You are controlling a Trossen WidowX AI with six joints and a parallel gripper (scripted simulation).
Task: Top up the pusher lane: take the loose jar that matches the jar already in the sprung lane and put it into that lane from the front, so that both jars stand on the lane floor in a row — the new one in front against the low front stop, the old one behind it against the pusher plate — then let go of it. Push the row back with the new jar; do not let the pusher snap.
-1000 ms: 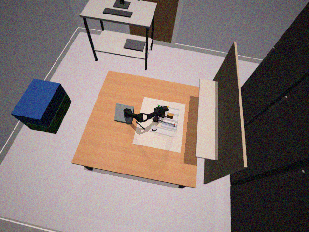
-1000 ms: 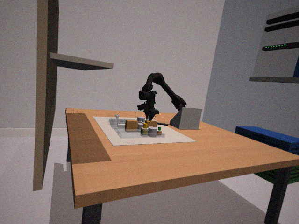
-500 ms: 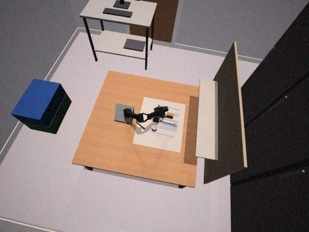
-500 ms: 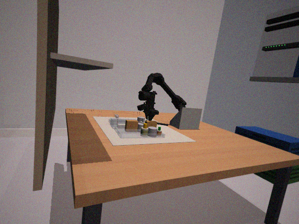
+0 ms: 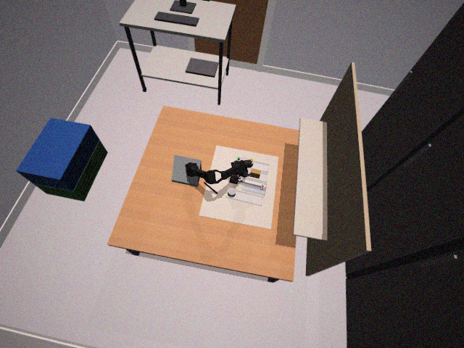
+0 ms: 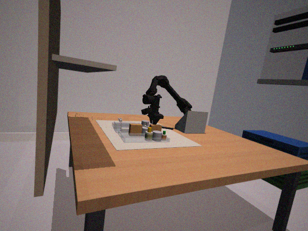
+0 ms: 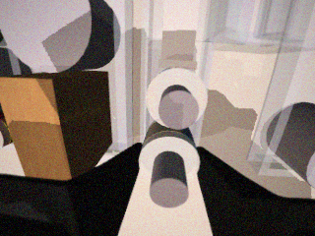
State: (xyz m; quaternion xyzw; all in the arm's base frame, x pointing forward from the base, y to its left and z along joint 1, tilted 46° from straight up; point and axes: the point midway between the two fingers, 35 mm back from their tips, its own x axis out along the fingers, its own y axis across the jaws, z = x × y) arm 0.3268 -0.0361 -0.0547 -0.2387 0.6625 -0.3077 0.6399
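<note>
The white mat is 6 cm ahead of my gripper tip, 5 cm below it and 3 cm to the right of it. From my gripper tip the other things lie so: shelf (50 cm ahead, 32 cm above, 4 cm to the right); thin dark rod (17 cm behind, 11 cm to the right, 4 cm below); red mark (22 cm ahead, 6 cm to the right, 2 cm above).
</note>
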